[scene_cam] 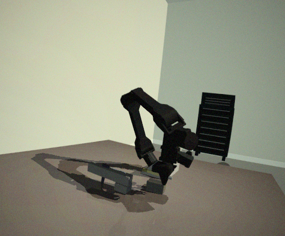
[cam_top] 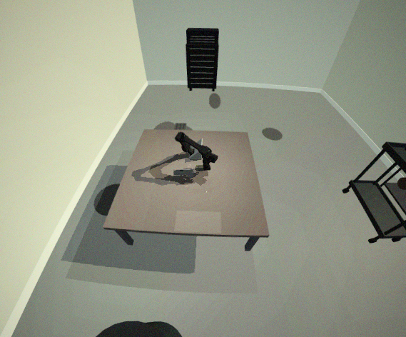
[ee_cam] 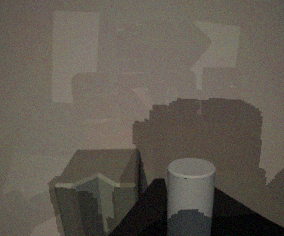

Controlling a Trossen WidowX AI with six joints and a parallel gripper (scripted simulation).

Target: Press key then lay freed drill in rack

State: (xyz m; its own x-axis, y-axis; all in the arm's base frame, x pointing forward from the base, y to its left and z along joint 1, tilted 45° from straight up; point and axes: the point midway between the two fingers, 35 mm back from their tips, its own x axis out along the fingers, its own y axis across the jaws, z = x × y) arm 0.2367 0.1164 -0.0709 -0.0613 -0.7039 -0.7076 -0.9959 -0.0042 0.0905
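Right now the grey block is 40 mm to the right of my gripper tip, 30 mm below it and 30 mm behind it. From my gripper tip the other things lie so: housing block (200 mm to the right, 50 mm ahead); dark blue t-shaped key (230 mm to the right, 50 mm ahead).
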